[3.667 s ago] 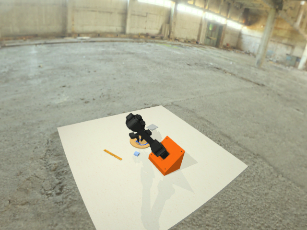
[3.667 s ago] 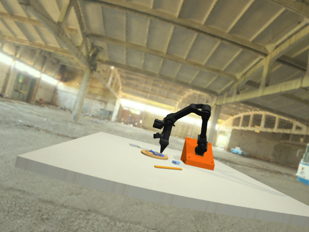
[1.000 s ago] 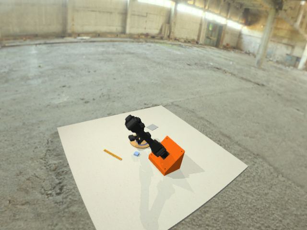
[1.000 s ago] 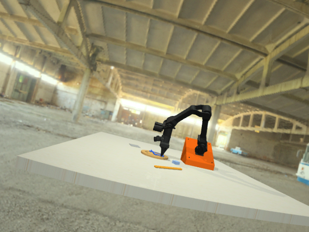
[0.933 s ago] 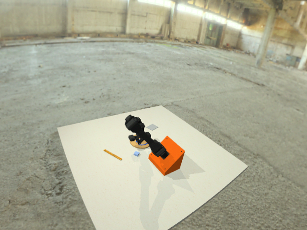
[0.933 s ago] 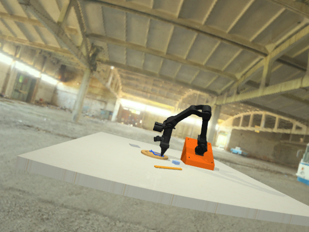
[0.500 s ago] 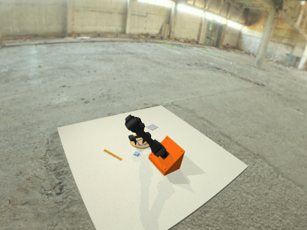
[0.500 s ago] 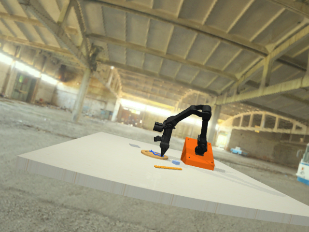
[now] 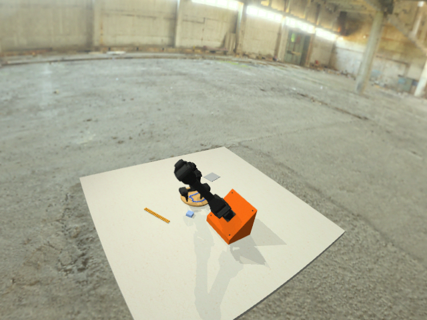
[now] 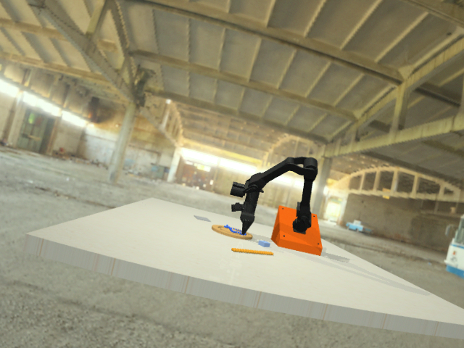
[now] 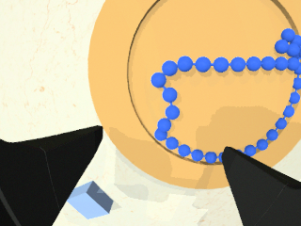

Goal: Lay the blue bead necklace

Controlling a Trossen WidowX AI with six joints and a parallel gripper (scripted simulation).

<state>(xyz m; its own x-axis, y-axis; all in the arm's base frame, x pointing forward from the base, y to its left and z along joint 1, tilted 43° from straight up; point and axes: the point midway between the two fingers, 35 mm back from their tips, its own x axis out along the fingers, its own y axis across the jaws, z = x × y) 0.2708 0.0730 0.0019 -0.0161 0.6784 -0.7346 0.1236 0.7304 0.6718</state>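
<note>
Now: the round tan bead board 50 mm ahead of my gripper tip, 40 mm to the right of it and 10 mm below it. Also, from my gripper tip: flat grey tile (210 mm ahead, 270 mm to the right, 20 mm below); then small light-blue block (90 mm behind, 80 mm to the left, 10 mm below).
</note>
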